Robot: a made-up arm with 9 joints. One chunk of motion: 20 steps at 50 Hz.
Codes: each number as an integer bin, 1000 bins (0 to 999) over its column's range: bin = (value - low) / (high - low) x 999, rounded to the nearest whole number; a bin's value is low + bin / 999 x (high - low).
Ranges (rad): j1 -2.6..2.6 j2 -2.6..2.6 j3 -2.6..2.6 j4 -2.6..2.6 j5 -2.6..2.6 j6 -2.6..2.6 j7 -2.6..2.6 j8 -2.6..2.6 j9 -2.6..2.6
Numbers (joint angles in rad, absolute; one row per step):
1: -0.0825 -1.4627 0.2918 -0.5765 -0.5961 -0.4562 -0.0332 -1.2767 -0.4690
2: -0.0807 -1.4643 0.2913 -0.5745 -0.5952 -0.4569 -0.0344 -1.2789 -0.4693
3: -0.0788 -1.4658 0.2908 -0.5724 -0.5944 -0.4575 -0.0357 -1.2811 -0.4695
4: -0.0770 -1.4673 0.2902 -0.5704 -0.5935 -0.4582 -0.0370 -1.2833 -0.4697
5: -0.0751 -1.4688 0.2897 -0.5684 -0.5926 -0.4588 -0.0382 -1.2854 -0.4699
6: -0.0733 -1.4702 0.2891 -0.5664 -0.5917 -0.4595 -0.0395 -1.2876 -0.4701
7: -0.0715 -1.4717 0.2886 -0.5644 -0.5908 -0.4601 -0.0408 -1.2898 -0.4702
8: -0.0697 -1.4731 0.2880 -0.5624 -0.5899 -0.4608 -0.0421 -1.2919 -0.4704
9: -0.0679 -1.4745 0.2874 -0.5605 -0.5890 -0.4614 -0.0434 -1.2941 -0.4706
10: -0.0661 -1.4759 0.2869 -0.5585 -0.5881 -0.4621 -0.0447 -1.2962 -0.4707
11: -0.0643 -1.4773 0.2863 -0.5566 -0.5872 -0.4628 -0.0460 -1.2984 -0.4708
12: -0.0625 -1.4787 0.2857 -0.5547 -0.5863 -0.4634 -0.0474 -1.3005 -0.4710
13: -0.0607 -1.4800 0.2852 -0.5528 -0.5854 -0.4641 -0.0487 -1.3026 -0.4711
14: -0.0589 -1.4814 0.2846 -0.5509 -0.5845 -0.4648 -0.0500 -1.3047 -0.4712
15: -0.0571 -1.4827 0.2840 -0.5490 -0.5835 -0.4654 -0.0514 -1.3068 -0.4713
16: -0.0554 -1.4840 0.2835 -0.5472 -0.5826 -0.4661 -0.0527 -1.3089 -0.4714
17: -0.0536 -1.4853 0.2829 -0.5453 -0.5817 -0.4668 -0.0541 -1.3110 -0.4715
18: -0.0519 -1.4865 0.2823 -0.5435 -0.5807 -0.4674 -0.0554 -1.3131 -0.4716
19: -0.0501 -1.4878 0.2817 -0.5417 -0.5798 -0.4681 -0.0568 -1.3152 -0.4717
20: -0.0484 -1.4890 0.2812 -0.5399 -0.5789 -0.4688 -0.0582 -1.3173 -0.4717
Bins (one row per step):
1: 484 218 556 389 385 412 493 254 409
2: 484 218 555 389 385 412 493 254 409
3: 484 218 555 390 385 412 493 253 409
4: 485 218 555 390 385 411 492 253 409
5: 485 217 555 390 386 411 492 253 409
6: 485 217 555 391 386 411 492 252 409
7: 486 217 555 391 386 411 492 252 409
8: 486 216 555 391 386 411 491 251 409
9: 486 216 555 392 386 411 491 251 409
10: 487 216 555 392 387 411 491 250 409
11: 487 216 555 393 387 411 491 250 409
12: 487 215 554 393 387 410 490 250 409
13: 488 215 554 393 387 410 490 249 409
14: 488 215 554 394 387 410 490 249 409
15: 489 215 554 394 387 410 490 248 409
16: 489 214 554 394 388 410 489 248 409
17: 489 214 554 395 388 410 489 248 409
18: 490 214 554 395 388 410 489 247 409
19: 490 214 554 395 388 410 489 247 409
20: 490 213 554 396 388 409 488 246 409

